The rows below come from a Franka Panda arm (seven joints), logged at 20 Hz.
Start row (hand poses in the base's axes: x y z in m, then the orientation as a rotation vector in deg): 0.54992, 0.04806, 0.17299, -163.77, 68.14, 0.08
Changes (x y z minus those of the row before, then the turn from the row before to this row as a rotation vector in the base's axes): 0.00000, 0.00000, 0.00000, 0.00, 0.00, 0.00; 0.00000, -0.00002, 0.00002, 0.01, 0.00, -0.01; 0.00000, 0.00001, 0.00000, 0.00, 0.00, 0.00; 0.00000, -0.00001, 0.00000, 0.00, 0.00, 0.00; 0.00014, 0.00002, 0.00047, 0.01, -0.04, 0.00; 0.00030, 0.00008, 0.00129, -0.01, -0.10, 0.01; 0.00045, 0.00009, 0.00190, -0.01, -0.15, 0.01; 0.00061, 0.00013, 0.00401, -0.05, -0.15, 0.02; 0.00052, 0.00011, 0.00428, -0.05, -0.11, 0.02; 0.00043, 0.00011, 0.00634, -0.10, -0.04, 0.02; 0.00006, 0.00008, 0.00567, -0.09, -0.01, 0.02; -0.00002, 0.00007, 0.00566, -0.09, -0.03, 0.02; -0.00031, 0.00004, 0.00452, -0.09, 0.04, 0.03; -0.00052, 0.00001, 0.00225, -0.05, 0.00, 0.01; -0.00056, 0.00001, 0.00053, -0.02, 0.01, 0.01; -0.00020, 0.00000, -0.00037, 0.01, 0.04, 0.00; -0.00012, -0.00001, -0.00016, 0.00, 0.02, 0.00; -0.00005, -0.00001, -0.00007, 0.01, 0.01, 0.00; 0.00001, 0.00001, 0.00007, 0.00, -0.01, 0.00; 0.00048, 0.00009, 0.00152, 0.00, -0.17, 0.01; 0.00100, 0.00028, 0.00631, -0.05, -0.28, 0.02; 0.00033, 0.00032, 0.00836, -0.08, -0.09, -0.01; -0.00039, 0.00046, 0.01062, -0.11, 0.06, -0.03
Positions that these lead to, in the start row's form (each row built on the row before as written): 0.54992, 0.04806, 0.17299, -163.77, 68.14, 0.08; 0.54992, 0.04804, 0.17301, -163.76, 68.15, 0.09; 0.54992, 0.04805, 0.17301, -163.76, 68.15, 0.09; 0.54992, 0.04804, 0.17301, -163.76, 68.15, 0.09; 0.55006, 0.04806, 0.17348, -163.74, 68.14, 0.04; 0.55036, 0.04814, 0.17477, -163.72, 68.11, -0.11; 0.55081, 0.04823, 0.17667, -163.68, 68.07, -0.33; 0.55142, 0.04836, 0.18068, -163.68, 68.03, -0.57; 0.55194, 0.04847, 0.18496, -163.70, 68.00, -0.76; 0.55237, 0.04858, 0.19130, -163.78, 68.00, -0.88; 0.55243, 0.04866, 0.19697, -163.87, 68.00, -0.95; 0.55241, 0.04873, 0.20263, -163.95, 68.00, -1.05; 0.55210, 0.04877, 0.20715, -164.06, 67.99, -1.05; 0.55158, 0.04878, 0.20940, -164.11, 67.99, -1.08; 0.55102, 0.04879, 0.20993, -164.14, 67.98, -1.08; 0.55082, 0.04879, 0.20956, -164.15, 67.98, -1.02; 0.55070, 0.04878, 0.20940, -164.16, 67.98, -0.99; 0.55065, 0.04877, 0.20933, -164.15, 67.98, -0.97; 0.55066, 0.04878, 0.20940, -164.15, 67.98, -0.98; 0.55114, 0.04887, 0.21092, -164.10, 67.94, -1.22; 0.55214, 0.04915, 0.21723, -164.06, 67.88, -1.65; 0.55247, 0.04947, 0.22559, -164.09, 67.90, -1.83; 0.55208, 0.04993, 0.23621, -164.19, 67.99, -1.81
